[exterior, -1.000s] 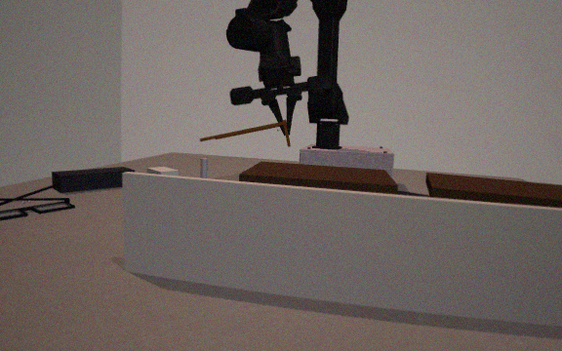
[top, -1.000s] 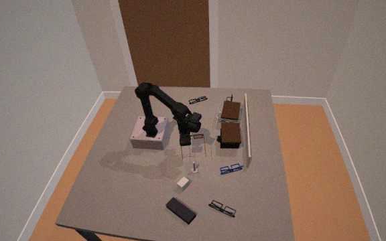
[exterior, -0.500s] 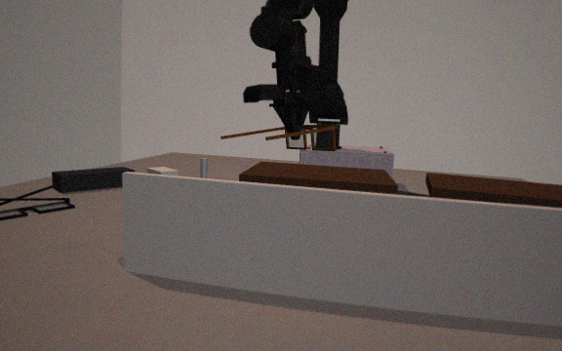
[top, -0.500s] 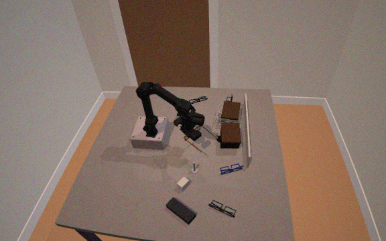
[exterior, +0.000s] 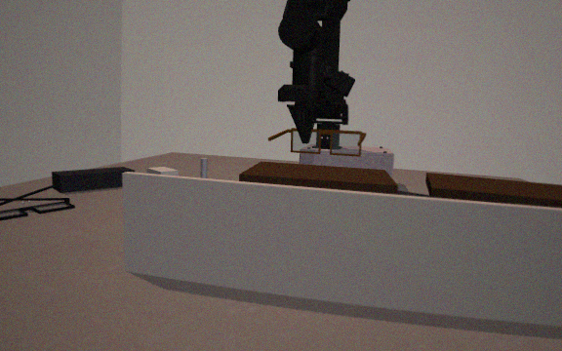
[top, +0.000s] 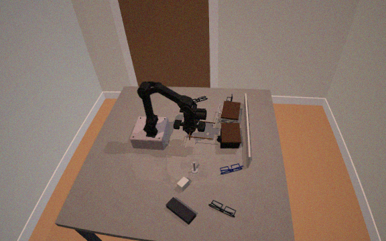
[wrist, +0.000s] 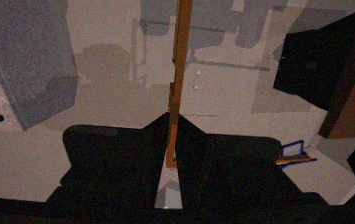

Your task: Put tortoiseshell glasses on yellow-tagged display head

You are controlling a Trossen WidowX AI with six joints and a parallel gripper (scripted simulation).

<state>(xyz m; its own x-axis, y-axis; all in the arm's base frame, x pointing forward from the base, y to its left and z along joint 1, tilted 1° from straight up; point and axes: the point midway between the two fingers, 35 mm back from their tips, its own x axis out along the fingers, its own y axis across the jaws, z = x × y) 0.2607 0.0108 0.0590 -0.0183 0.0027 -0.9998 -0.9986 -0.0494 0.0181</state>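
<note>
Now: the glasses 40 mm ahead of my gripper tip, 40 mm to the left of it and 10 mm above it. From my gripper tip the other things lie so: brown display head 220 mm ahead, 80 mm to the left, 70 mm below; then white cube 30 mm ahead, 300 mm to the right, 100 mm below; then white peg 60 mm ahead, 180 mm to the right, 100 mm below.
</note>
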